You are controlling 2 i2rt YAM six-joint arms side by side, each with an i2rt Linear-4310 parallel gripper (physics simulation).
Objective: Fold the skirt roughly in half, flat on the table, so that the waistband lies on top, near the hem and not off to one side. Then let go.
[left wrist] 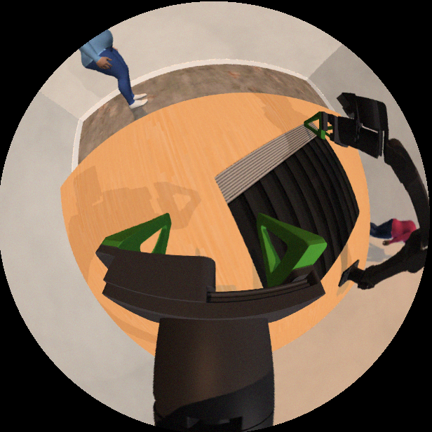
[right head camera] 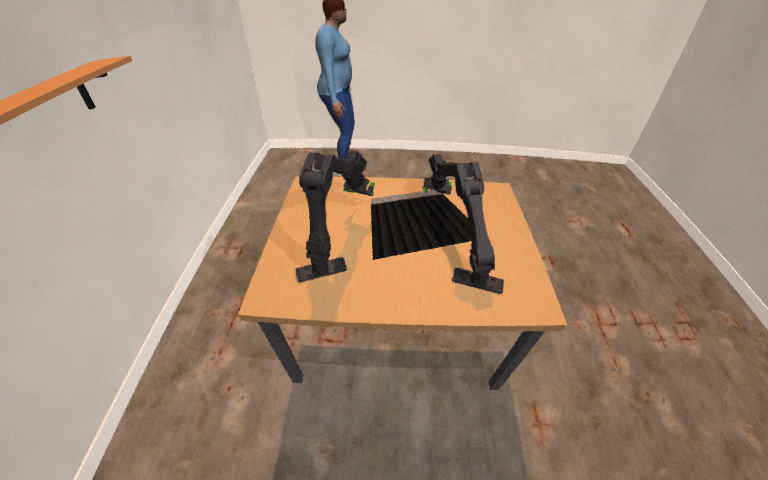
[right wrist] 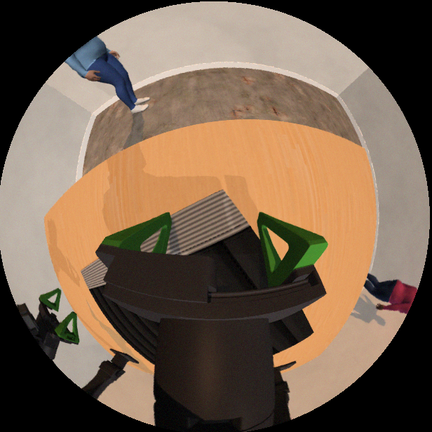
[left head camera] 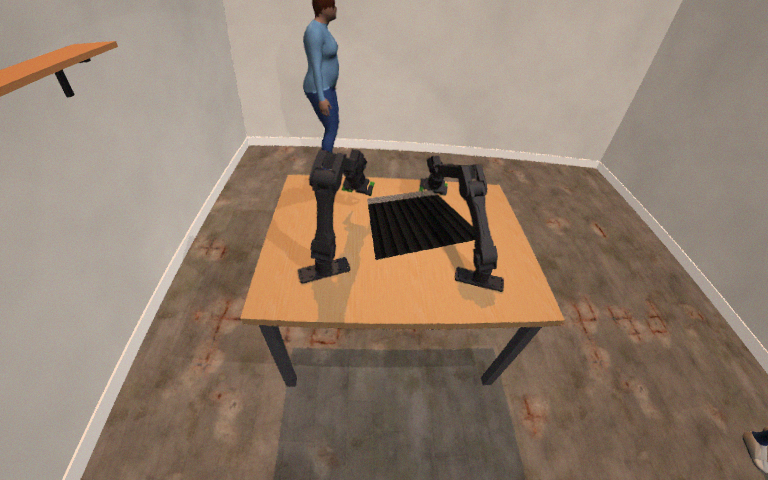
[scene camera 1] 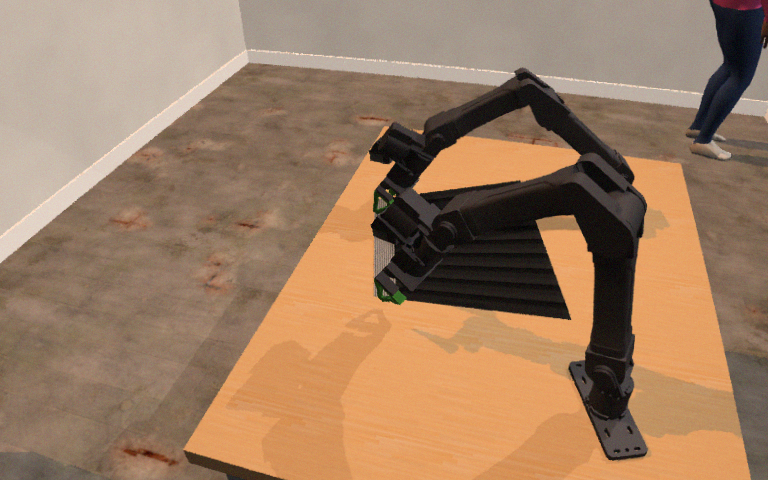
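The black pleated skirt [left head camera: 419,226] [right head camera: 416,226] [scene camera 1: 498,254] [left wrist: 295,200] lies flat and spread out on the table. Its grey ribbed waistband [left head camera: 396,198] [right head camera: 399,198] [scene camera 1: 383,254] [left wrist: 265,162] [right wrist: 205,222] is along the far edge in the head views; the wide hem is nearer the arm bases. My left gripper [left head camera: 357,188] [right head camera: 359,188] [left wrist: 213,217] is open and empty, above the table by the waistband's left end. My right gripper [left head camera: 433,186] [right head camera: 437,186] [right wrist: 214,216] is open and empty, above the waistband's right end. In scene camera 1 the arms hide part of the skirt.
The wooden table [left head camera: 396,300] [right head camera: 396,300] [scene camera 1: 453,407] carries both arm bases [left head camera: 323,270] [left head camera: 479,279]. The right arm's upper part overlaps the skirt's right hem corner in the head views. A person in a blue top [left head camera: 321,56] [right head camera: 334,56] stands beyond the table. A wall shelf [left head camera: 50,61] is at upper left.
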